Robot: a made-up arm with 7 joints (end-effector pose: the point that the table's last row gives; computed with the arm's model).
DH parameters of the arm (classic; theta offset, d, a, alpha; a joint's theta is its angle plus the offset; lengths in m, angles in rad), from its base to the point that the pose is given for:
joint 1: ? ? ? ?
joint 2: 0 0 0 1.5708
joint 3: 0 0.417 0.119 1.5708
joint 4: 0 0 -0.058 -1.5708
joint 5: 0 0.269 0 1.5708
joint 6: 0 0 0.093 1.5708
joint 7: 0 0 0 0
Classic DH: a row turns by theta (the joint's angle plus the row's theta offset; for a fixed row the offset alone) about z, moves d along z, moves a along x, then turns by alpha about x.
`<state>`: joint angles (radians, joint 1 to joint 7).
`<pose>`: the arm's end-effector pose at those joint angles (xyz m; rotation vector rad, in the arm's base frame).
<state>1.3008 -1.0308 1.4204 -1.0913 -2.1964 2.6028 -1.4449</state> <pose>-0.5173 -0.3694 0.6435 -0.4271 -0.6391 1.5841</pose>
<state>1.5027 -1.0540 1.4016 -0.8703 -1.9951 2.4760 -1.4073</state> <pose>-0.3946 -0.5417 0.6677 -0.2396 -0.5199 2.1344</pose>
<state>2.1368 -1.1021 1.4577 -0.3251 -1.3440 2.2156 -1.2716</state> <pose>0.2338 -0.6792 0.6665 0.3234 0.2011 -2.4685</pose>
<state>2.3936 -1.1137 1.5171 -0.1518 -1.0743 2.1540 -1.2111</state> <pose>0.4581 -0.5509 0.6577 0.4930 0.2141 -1.8276</pose>
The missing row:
joint 1: 0 0.353 0 -1.5708
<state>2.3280 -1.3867 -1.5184 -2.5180 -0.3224 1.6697 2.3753</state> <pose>0.3856 0.1505 0.4054 2.1501 -0.9189 -1.2566</pose>
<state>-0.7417 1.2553 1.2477 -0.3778 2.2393 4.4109 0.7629</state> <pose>0.5255 -0.3011 0.4750 1.4679 2.2464 0.4730</pose>
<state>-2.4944 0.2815 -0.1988 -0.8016 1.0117 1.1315 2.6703</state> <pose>-0.4400 -0.2879 0.9188 1.7507 1.4905 -0.0519</pose>
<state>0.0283 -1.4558 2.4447 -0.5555 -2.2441 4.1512 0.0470</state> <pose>-0.6117 0.0790 0.2468 2.9263 -0.6726 -0.4086</pose>
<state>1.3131 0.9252 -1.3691 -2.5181 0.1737 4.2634 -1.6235</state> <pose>0.3660 0.2049 0.5042 0.5881 1.4057 0.4771</pose>
